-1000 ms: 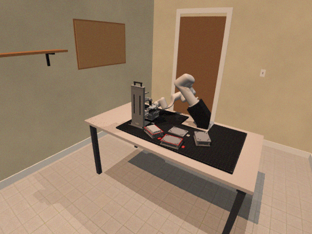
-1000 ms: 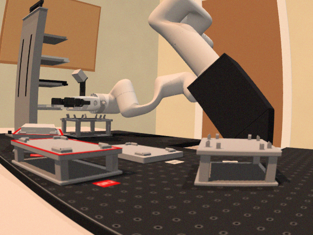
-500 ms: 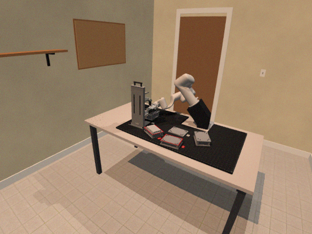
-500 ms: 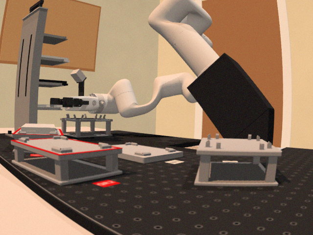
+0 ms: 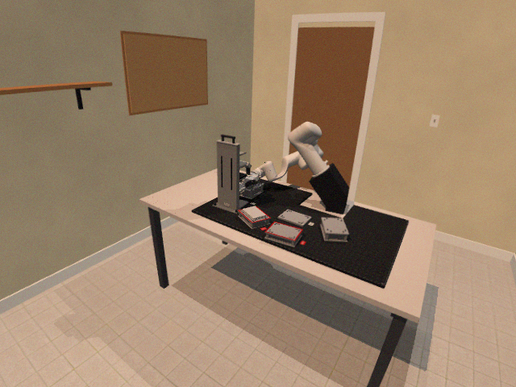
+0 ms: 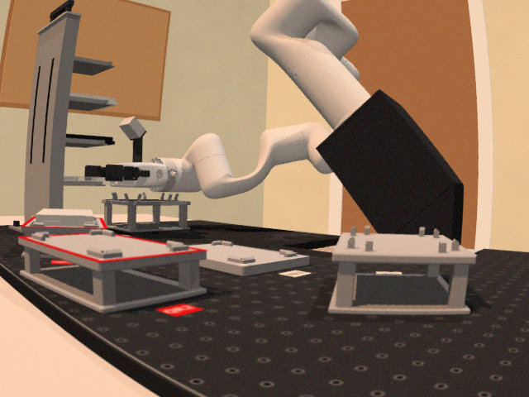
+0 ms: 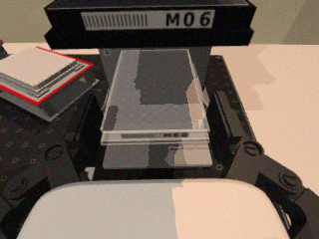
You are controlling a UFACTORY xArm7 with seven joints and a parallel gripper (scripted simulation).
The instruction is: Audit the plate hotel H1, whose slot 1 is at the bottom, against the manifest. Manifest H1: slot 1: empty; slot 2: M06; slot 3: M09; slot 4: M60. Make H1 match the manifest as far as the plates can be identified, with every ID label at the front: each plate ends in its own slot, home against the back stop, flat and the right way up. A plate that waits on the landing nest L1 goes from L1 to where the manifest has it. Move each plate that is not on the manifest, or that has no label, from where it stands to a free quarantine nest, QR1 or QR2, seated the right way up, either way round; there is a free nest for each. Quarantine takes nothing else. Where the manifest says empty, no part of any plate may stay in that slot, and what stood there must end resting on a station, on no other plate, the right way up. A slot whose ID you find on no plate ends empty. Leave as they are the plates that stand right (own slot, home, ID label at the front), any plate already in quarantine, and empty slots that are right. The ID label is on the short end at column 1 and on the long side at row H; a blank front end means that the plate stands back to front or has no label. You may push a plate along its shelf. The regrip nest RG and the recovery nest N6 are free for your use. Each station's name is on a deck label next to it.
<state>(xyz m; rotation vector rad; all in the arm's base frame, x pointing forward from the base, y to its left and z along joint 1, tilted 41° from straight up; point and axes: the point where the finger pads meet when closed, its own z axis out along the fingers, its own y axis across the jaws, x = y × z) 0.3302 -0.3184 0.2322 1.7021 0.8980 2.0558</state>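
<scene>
Right now my hand is 5 cm short of the clear plate, 2 cm above it and 1 cm to the right of it. From my hand the other things lie so: hotel tower: 13 cm ahead, 9 cm above, 2 cm to the left; black plate: 6 cm above, 5 cm ahead, 1 cm to the left; H1 deck label: 12 cm below, 10 cm to the left, 1 cm behind.
</scene>
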